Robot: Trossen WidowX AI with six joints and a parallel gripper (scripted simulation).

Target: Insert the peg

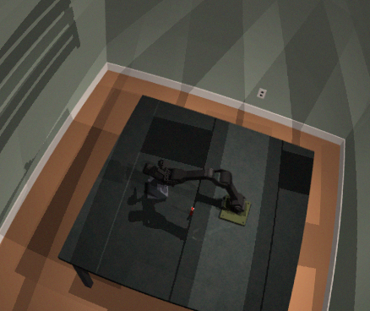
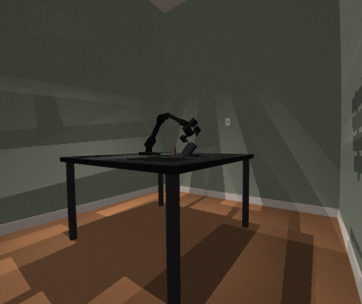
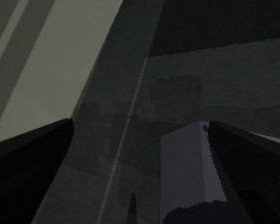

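Now: the grey sloped panel 6 cm behind my gripper tip, 4 cm to the left of it and 9 cm below it. Round my gripper tip: red peg: 30 cm behind, 10 cm to the left, 9 cm below.
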